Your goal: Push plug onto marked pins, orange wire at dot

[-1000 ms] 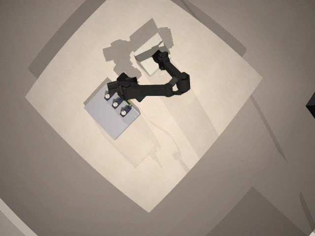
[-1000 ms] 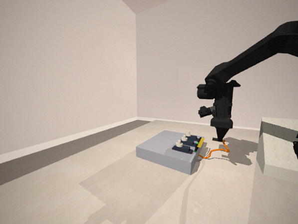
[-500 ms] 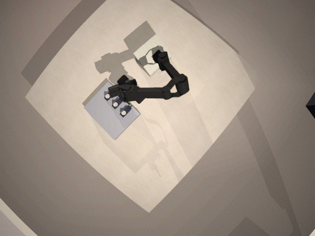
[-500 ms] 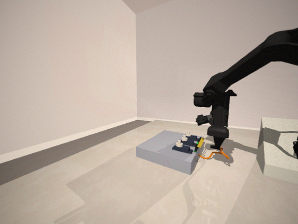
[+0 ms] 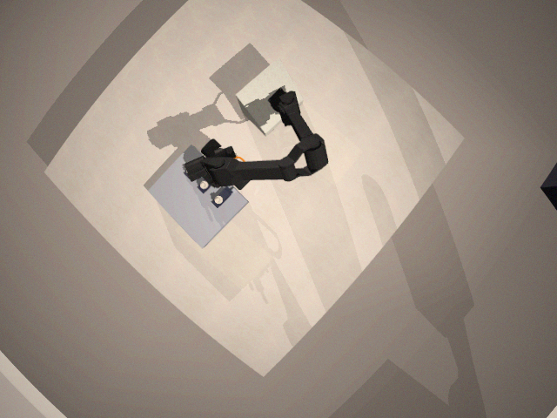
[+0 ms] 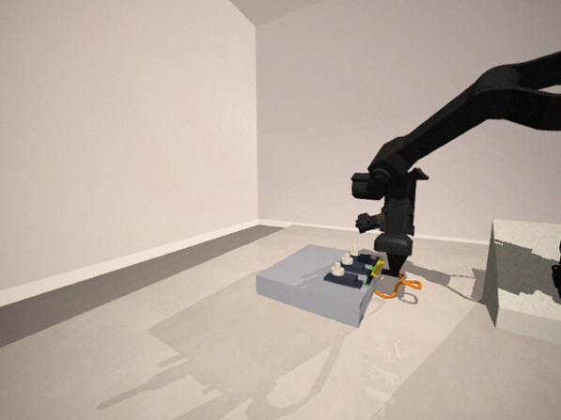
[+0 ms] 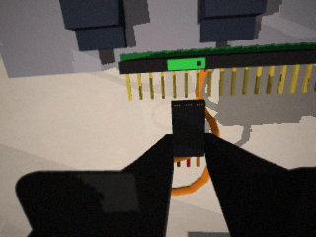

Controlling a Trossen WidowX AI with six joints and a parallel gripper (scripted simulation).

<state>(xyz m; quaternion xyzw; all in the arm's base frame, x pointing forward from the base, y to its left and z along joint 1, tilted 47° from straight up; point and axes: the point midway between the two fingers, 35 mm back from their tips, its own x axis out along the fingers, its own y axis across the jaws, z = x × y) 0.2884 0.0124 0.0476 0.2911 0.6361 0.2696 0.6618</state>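
Now: gripper tip 5 cm short of the green band. Also, from my gripper tip: grey-blue holder (20 cm ahead, 5 cm below, 3 cm to the right).
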